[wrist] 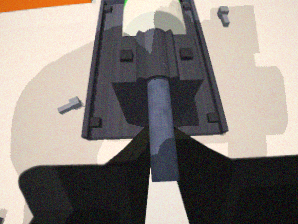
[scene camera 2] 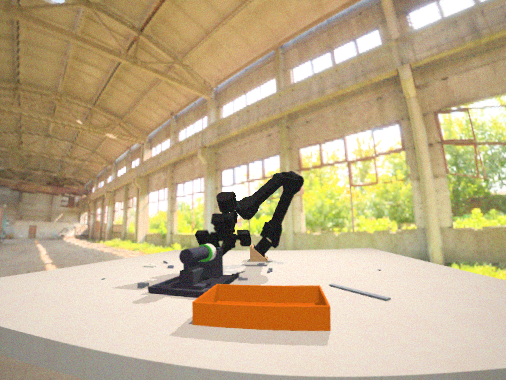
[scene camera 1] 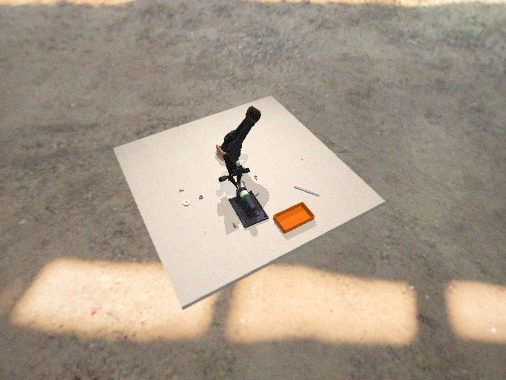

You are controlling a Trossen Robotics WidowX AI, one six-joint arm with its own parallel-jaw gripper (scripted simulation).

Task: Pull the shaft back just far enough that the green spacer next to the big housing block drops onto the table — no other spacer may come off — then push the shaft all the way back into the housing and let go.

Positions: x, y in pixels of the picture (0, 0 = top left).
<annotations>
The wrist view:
my gripper: 158, 132
pale spacer: 133, 23
fixture: 116, 107
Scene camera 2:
my gripper: 216, 257
fixture: 198, 277
orange tray: 302, 307
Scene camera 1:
fixture: 250, 212
orange tray: 291, 218
</annotations>
